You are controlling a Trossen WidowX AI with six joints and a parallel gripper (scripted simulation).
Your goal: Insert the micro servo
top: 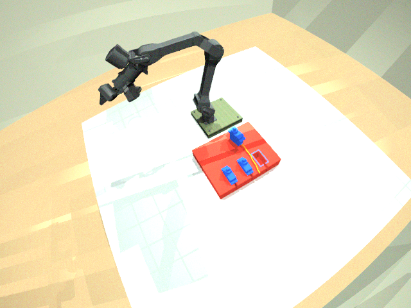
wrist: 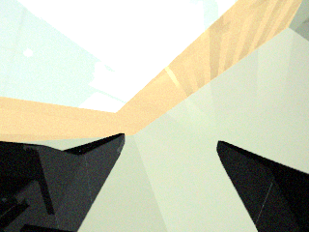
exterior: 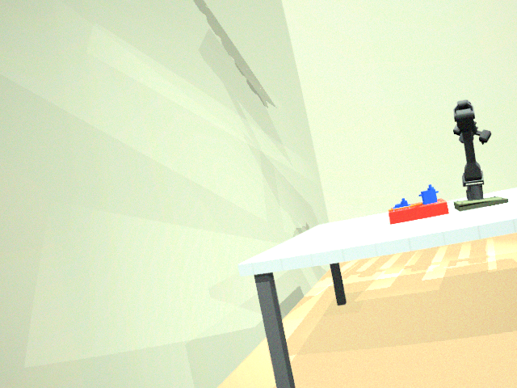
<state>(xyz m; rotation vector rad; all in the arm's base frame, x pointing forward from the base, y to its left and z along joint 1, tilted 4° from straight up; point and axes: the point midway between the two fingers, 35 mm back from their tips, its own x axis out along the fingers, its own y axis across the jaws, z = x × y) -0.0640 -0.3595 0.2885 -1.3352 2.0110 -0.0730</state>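
Now: the red deck 300 mm ahead of my gripper tip, 390 mm to the left of it and 270 mm below it.
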